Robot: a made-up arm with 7 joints. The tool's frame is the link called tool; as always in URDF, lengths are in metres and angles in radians. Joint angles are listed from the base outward.
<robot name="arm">
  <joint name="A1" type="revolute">
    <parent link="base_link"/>
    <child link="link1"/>
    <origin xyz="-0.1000 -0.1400 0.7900" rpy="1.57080 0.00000 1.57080"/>
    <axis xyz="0 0 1"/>
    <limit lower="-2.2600" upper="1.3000"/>
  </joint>
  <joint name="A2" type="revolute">
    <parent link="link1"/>
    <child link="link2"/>
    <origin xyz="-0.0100 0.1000 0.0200" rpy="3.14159 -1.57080 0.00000"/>
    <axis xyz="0 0 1"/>
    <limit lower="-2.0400" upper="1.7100"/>
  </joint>
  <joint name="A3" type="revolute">
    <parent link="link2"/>
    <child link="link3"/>
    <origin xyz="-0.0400 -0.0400 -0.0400" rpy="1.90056 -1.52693 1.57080"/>
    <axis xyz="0 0 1"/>
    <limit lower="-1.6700" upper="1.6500"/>
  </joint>
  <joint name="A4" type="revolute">
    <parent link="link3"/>
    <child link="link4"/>
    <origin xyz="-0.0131 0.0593 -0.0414" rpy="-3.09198 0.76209 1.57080"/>
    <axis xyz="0 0 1"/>
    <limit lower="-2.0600" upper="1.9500"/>
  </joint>
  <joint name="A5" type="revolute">
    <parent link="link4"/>
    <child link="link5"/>
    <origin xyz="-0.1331 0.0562 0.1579" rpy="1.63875 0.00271 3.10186"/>
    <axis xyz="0 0 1"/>
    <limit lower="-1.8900" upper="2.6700"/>
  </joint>
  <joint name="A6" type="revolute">
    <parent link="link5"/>
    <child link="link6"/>
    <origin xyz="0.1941 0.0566 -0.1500" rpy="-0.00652 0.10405 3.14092"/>
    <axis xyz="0 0 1"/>
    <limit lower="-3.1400" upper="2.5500"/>
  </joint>
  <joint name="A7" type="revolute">
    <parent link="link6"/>
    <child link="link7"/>
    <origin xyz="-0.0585 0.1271 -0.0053" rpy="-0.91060 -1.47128 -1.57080"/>
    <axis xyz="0 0 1"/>
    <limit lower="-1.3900" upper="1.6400"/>
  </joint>
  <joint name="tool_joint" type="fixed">
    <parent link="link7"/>
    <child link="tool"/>
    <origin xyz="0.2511 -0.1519 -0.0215" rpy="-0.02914 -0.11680 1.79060"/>
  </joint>
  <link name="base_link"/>
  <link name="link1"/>
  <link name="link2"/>
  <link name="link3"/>
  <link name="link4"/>
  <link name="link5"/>
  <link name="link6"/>
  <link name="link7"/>
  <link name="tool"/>
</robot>
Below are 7 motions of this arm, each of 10 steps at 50 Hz.
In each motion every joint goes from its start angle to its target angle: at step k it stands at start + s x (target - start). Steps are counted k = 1, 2, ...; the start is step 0. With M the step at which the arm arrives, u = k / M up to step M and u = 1 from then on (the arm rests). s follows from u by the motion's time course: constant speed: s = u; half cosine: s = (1 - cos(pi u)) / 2; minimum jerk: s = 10 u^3 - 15 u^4 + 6 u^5.
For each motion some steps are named. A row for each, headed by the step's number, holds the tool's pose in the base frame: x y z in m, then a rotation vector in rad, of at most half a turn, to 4 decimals.
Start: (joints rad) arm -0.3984 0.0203 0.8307 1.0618 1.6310 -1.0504 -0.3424
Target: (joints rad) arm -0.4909 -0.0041 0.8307 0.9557 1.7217 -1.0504 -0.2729
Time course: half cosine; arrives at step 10
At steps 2, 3, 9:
2: -0.2567 -0.3077 0.5774 1.0384 0.2185 1.8830
3: -0.2551 -0.3028 0.5760 1.0451 0.2107 1.8919
9: -0.2446 -0.2685 0.5674 1.0938 0.1590 1.9551

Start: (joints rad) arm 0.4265 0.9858 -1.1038 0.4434 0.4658 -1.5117 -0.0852
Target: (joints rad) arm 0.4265 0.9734 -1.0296 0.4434 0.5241 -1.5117 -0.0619
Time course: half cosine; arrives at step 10
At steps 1, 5, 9, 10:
1: -0.1043 -0.2733 0.8000 0.1775 -0.4496 -1.8035
5: -0.1084 -0.2752 0.7960 0.1399 -0.4581 -1.8332
9: -0.1128 -0.2768 0.7922 0.1013 -0.4650 -1.8624
10: -0.1130 -0.2769 0.7921 0.0993 -0.4653 -1.8638

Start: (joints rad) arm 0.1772 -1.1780 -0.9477 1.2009 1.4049 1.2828 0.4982
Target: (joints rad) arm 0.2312 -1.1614 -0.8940 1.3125 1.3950 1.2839 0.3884
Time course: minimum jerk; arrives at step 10
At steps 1, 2, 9, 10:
1: -0.1108 -0.4960 0.5062 0.4667 -1.5541 1.8412
2: -0.1110 -0.4961 0.5040 0.4673 -1.5557 1.8336
9: -0.1183 -0.4949 0.4601 0.4842 -1.5851 1.6866
10: -0.1184 -0.4948 0.4597 0.4844 -1.5854 1.6852

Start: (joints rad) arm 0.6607 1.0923 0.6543 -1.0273 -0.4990 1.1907 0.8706
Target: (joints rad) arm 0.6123 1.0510 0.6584 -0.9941 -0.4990 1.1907 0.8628
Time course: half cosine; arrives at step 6
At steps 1, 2, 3, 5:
1: 0.0759 -0.1149 1.1895 0.1597 2.3198 -0.0847
2: 0.0737 -0.1103 1.1894 0.1525 2.3129 -0.1001
3: 0.0708 -0.1039 1.1892 0.1426 2.3033 -0.1210
5: 0.0659 -0.0928 1.1884 0.1254 2.2864 -0.1572

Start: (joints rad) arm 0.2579 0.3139 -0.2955 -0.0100 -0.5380 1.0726 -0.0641
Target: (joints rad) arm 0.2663 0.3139 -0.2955 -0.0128 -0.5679 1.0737 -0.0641
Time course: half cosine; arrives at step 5
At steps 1, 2, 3, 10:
1: -0.0778 -0.0493 0.4305 -1.5037 0.0541 -2.1940
2: -0.0749 -0.0476 0.4323 -1.4939 0.0563 -2.1978
3: -0.0714 -0.0456 0.4345 -1.4818 0.0590 -2.2025
10: -0.0675 -0.0434 0.4371 -1.4682 0.0621 -2.2077

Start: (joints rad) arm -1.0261 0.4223 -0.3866 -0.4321 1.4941 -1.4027 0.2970
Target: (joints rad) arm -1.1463 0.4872 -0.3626 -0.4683 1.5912 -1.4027 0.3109
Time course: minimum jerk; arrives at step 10
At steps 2, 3, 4, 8, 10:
2: -0.3437 -0.0575 0.7312 -1.6606 -0.8714 -2.2505
3: -0.3451 -0.0546 0.7311 -1.6859 -0.8704 -2.2499
4: -0.3472 -0.0503 0.7308 -1.7229 -0.8686 -2.2490
8: -0.3542 -0.0321 0.7284 -1.8711 -0.8580 -2.2471
10: -0.3547 -0.0303 0.7281 -1.8847 -0.8567 -2.2470

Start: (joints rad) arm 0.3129 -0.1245 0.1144 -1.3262 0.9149 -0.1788 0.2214
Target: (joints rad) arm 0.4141 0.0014 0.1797 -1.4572 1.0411 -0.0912 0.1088
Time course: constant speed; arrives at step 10
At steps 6, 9, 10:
6: -0.4876 0.1146 1.1249 -0.3548 1.1628 -0.7576
9: -0.5018 0.0900 1.1582 -0.3736 1.1668 -0.6771
10: -0.5063 0.0810 1.1690 -0.3784 1.1665 -0.6506

